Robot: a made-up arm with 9 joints. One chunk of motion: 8 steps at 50 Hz.
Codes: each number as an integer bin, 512 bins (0 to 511) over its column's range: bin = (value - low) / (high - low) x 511, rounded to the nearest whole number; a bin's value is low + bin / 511 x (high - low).
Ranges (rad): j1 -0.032..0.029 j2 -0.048..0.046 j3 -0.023..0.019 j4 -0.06..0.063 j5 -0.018..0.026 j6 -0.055..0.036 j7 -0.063..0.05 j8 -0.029..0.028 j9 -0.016..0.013
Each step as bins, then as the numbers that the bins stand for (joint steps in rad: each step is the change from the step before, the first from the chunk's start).
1 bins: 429 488 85 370 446 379 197 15 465
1 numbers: 0.01921 0.04177 -0.01601 0.02906 0.02040 0.01249 -0.01944 -0.02733 0.01039
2 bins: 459 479 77 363 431 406 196 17 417
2 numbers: 0.02279 0.04011 -0.01667 0.02738 0.01911 0.01730 -0.01966 -0.02710 0.00767
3 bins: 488 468 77 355 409 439 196 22 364
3 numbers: 0.02625 0.03809 -0.01667 0.02545 0.01722 0.02318 -0.01966 -0.02655 0.00466
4 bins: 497 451 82 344 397 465 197 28 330
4 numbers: 0.02733 0.03496 -0.01626 0.02280 0.01618 0.02781 -0.01944 -0.02588 0.00273
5 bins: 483 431 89 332 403 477 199 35 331
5 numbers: 0.02566 0.03128 -0.01568 0.01991 0.01670 0.02995 -0.01899 -0.02510 0.00278
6 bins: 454 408 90 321 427 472 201 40 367
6 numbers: 0.02220 0.02705 -0.01560 0.01727 0.01877 0.02905 -0.01855 -0.02454 0.00483
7 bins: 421 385 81 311 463 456 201 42 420
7 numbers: 0.01826 0.02282 -0.01634 0.01486 0.02187 0.02621 -0.01855 -0.02432 0.00784
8 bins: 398 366 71 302 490 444 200 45 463
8 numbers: 0.01551 0.01933 -0.01716 0.01269 0.02419 0.02407 -0.01877 -0.02398 0.01028
